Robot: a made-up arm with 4 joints.
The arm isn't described. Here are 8 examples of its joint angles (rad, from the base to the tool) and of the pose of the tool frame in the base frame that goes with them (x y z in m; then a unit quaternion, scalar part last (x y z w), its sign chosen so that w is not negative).
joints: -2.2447 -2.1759 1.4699 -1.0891
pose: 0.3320 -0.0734 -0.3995 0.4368 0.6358 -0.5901 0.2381
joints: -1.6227 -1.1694 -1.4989 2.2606
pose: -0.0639 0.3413 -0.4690 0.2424 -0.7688 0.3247 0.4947
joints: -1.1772 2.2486 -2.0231 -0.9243
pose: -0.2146 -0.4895 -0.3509 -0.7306 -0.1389 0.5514 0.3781
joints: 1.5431 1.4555 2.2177 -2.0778
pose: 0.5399 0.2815 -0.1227 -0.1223 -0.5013 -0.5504 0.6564
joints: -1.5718 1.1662 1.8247 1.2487
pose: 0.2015 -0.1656 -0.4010 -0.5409 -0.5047 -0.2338 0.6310
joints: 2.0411 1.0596 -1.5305 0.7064
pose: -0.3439 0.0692 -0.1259 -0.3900 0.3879 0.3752 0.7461
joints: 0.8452 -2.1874 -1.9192 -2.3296
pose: -0.1779 0.0113 -0.7488 0.2967 -0.5604 0.7089 0.3088
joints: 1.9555 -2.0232 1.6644 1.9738
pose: 0.0459 0.4608 -0.0899 0.3575 0.4978 -0.1816 0.7690
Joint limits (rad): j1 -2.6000..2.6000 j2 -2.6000..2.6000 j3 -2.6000..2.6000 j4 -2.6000..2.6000
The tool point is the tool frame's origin. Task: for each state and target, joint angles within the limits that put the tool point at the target. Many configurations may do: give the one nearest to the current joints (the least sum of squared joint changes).
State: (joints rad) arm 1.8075 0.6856 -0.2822 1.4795
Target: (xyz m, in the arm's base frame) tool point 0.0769 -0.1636 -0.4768
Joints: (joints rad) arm 2.3138 0.6734 -0.4227 1.7353
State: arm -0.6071 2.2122 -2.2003 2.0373
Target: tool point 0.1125 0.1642 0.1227
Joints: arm -0.6552 1.6522 -2.1544 1.6382
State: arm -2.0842 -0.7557 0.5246 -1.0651
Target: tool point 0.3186 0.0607 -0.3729
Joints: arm -2.2054 -0.9718 0.5609 -0.3805
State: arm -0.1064 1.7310 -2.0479 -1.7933
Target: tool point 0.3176 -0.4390 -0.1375
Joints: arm -0.0845 1.5014 -2.2375 -1.0087
